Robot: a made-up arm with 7 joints. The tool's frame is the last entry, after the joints.
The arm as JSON. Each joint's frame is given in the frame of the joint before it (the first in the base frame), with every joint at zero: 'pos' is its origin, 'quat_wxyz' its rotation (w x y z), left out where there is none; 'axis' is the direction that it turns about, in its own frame. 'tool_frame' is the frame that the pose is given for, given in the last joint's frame.
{
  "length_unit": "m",
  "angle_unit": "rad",
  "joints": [
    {
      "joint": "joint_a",
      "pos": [
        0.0,
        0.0,
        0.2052
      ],
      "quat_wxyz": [
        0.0,
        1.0,
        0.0,
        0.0
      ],
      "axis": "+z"
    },
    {
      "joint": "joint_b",
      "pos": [
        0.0,
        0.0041,
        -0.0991
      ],
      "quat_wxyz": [
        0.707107,
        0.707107,
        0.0,
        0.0
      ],
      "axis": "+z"
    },
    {
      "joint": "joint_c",
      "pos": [
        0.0,
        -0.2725,
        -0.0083
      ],
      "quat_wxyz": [
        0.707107,
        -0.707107,
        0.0,
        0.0
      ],
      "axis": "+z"
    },
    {
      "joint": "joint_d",
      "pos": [
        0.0,
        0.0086,
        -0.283
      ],
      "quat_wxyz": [
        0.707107,
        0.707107,
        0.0,
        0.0
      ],
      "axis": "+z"
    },
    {
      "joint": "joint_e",
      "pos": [
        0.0,
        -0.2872,
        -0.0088
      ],
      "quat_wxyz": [
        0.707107,
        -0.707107,
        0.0,
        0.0
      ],
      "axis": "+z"
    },
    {
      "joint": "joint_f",
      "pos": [
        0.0,
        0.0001,
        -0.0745
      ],
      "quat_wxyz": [
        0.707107,
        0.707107,
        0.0,
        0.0
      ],
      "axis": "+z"
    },
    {
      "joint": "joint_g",
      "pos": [
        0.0,
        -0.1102,
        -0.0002
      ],
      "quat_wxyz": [
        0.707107,
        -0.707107,
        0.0,
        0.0
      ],
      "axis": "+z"
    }
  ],
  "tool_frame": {
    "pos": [
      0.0,
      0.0,
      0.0
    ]
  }
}
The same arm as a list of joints. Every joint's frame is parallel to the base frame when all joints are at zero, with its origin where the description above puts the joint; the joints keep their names.
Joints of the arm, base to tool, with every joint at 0 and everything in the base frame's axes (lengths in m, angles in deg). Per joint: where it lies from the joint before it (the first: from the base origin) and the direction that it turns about. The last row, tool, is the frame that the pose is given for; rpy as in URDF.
joint_a: axis 0 0 -1 origin 0 0 0.2052
joint_b: axis 0 1 0 origin 0 -0.0041 0.0991
joint_c: axis 0 0 -1 origin 0 -0.0083 0.2725
joint_d: axis 0 1 0 origin 0 -0.0086 0.283
joint_e: axis 0 0 -1 origin 0 -0.0088 0.2872
joint_f: axis 0 1 0 origin 0 -0.0001 0.0745
joint_g: axis 0 0 -1 origin 0 -0.0002 0.1102
tool: origin 0 0 0 rpy 180 0 0

